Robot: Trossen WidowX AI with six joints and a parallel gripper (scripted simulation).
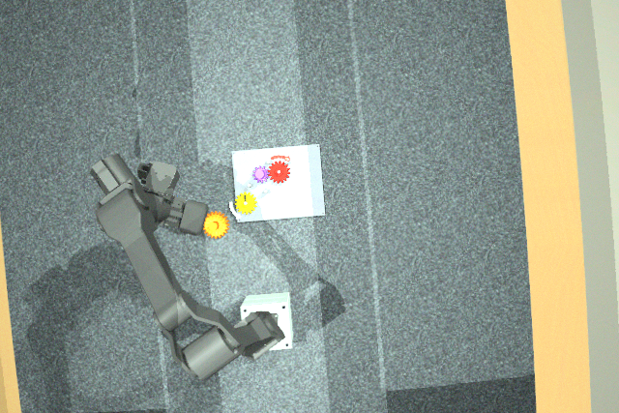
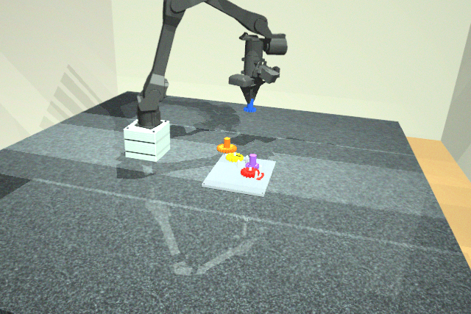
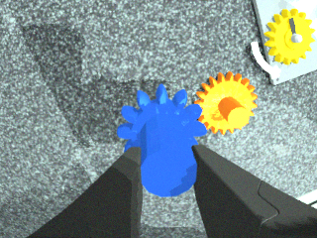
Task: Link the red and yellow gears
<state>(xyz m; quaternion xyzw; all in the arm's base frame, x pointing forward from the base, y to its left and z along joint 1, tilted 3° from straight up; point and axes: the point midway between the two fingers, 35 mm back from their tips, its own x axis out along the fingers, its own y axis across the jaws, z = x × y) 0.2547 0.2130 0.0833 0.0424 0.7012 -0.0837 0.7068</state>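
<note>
Now: gripper tip 80 mm short of the purple gear, 170 mm to the left of it and 130 mm above it. From my gripper tip the other things lie so: orange gear: 50 mm behind, 70 mm to the right, 140 mm below; white arrow: 10 mm behind, 110 mm to the right, 140 mm below; blue gear: 10 mm below.
</note>
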